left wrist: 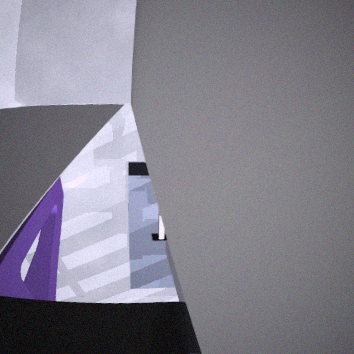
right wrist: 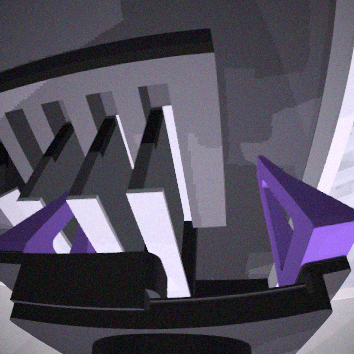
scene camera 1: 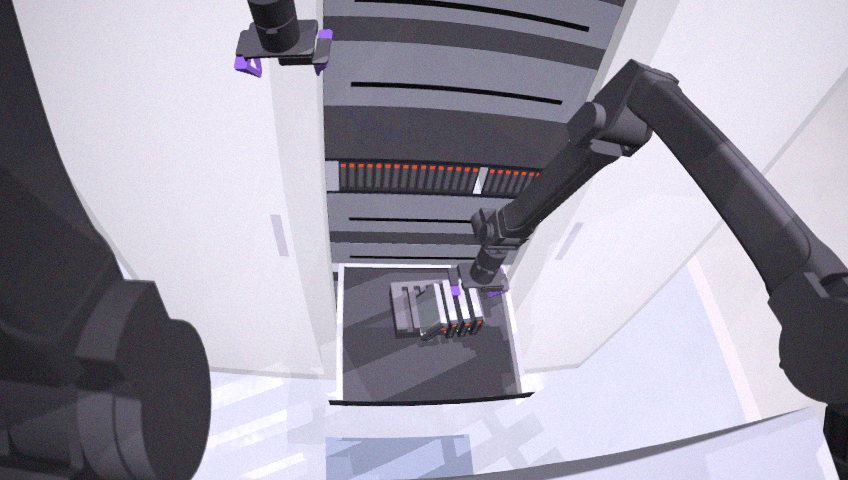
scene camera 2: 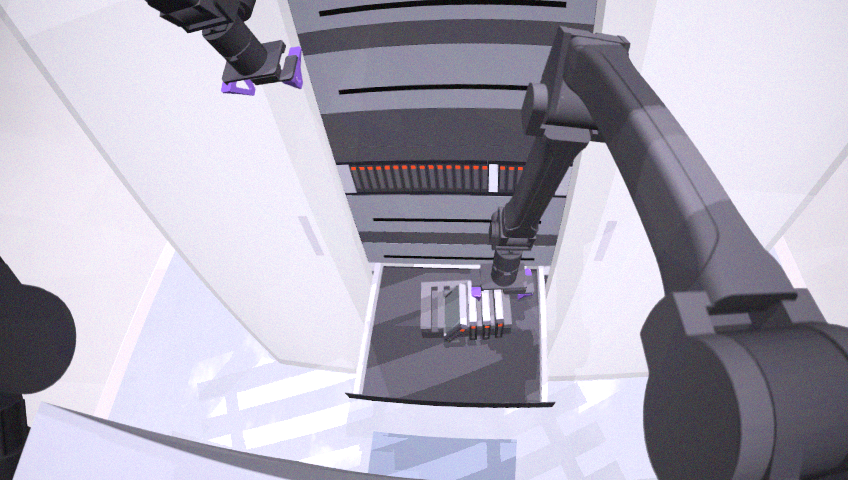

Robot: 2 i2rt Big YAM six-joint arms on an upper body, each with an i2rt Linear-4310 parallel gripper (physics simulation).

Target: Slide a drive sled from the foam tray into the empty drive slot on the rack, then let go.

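Places are measured from the left arm's base along level axes (x ahead, y left, z up), in centimetres.
Where they show: left gripper, between the fingertips: [scene camera 1: 289, 73] [scene camera 2: 277, 89]; right gripper, between the fingertips: [right wrist: 173, 172] [scene camera 1: 470, 296] [scene camera 2: 498, 297].
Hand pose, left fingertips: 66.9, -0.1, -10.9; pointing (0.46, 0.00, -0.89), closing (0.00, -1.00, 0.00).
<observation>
Things, the pixels of their top centre, and the offset from my left fingertips, as dx, dy, dz. "spot": a spot on its surface instead.
- grey foam tray, centre of its top: [right wrist: 60, 170] [scene camera 2: 465, 303] [scene camera 1: 437, 302] -8.7, -31.5, -56.3
- rightmost sled, centre of its top: [right wrist: 168, 269] [scene camera 2: 498, 300] [scene camera 1: 474, 298] -11.1, -39.2, -50.6
- leftmost sled, centre of its top: [scene camera 2: 454, 305] [scene camera 1: 432, 304] -12.4, -29.1, -51.0
- open drawer with a dark front edge, a spot on its surface: [scene camera 2: 452, 401] [scene camera 1: 439, 399] spot: -33.4, -30.0, -58.1
The grey foam tray [scene camera 1: 399, 309] [scene camera 2: 426, 309] [right wrist: 207, 150] holds several drive sleds with white edges and orange marks. The rightmost sled [scene camera 1: 476, 309] [scene camera 2: 498, 309] [right wrist: 155, 220] stands upright; the leftmost sled [scene camera 1: 433, 312] [scene camera 2: 455, 309] leans left. The empty drive slot [scene camera 1: 480, 180] [scene camera 2: 493, 177] shows as a white gap in the rack's row of drives. My right gripper [scene camera 1: 476, 291] [scene camera 2: 500, 293] [right wrist: 173, 172] is open low over the tray's right back part, its fingers either side of the two rightmost sleds. My left gripper [scene camera 1: 284, 68] [scene camera 2: 267, 86] is open and empty at the upper left, far from the tray.
The tray lies in an open drawer with a dark front edge [scene camera 1: 428, 402] [scene camera 2: 452, 401] and pale side walls, below the row of drives [scene camera 1: 410, 177] [scene camera 2: 419, 178]. White panels flank the rack. A large grey surface [left wrist: 260, 175] fills the right of the left wrist view.
</observation>
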